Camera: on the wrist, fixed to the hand. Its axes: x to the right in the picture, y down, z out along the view.
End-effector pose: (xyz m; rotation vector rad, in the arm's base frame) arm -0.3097 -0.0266 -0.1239 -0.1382 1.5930 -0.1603
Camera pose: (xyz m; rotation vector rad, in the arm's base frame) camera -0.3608 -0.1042 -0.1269 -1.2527 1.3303 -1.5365
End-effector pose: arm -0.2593 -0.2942 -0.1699 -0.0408 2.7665 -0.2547
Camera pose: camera -0.2951 -0.3618 -0.1171 2.0867 -2.1075 0.8124
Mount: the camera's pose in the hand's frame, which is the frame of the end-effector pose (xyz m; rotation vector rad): 0.0190 -0.0762 -0.0497 0.1647 0.2205 -1.5713
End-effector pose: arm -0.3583 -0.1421 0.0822 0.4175 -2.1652 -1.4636
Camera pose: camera -0.3482 -0.2191 0.0311 -2.1300 1.3336 1.3680
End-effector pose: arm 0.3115 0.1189 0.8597 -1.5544 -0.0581 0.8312
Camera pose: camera 0.3843 0.1008 0.9146 -0.9740 -0.8896 -0.5664
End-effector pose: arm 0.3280 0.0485 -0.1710 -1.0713 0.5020 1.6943
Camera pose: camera 0.4162 0.0510 -0.2003 -1.0260 -0.1371 0.1496
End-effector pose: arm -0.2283 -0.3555 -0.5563 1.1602 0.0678 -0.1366
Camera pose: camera -0.2195 -0.3412 -0.6477 1.0378 1.1790 -1.4091
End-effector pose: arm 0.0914 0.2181 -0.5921 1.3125 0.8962 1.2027
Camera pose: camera 0.0571 0.2568 -0.6693 0.2491 1.6860 -0.0052
